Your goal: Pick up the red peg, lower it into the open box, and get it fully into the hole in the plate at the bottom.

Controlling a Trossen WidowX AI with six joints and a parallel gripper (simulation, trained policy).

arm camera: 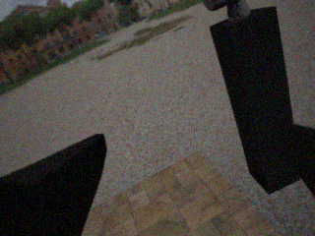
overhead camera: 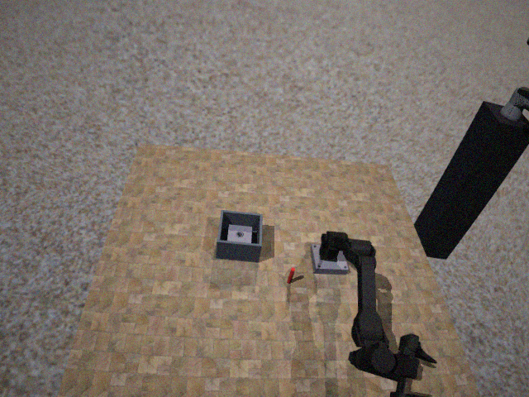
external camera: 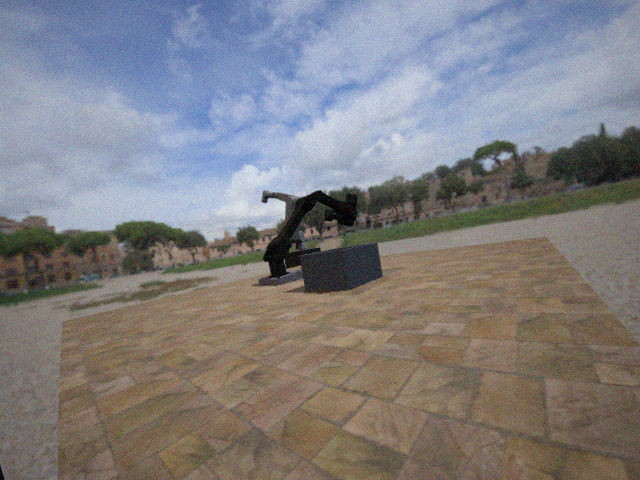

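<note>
Right now the red peg is 410 mm to the right of my gripper tip, 350 mm ahead of it and 200 mm below it. Round my gripper tip: grey box: 560 mm ahead, 550 mm to the right, 220 mm below.
</note>
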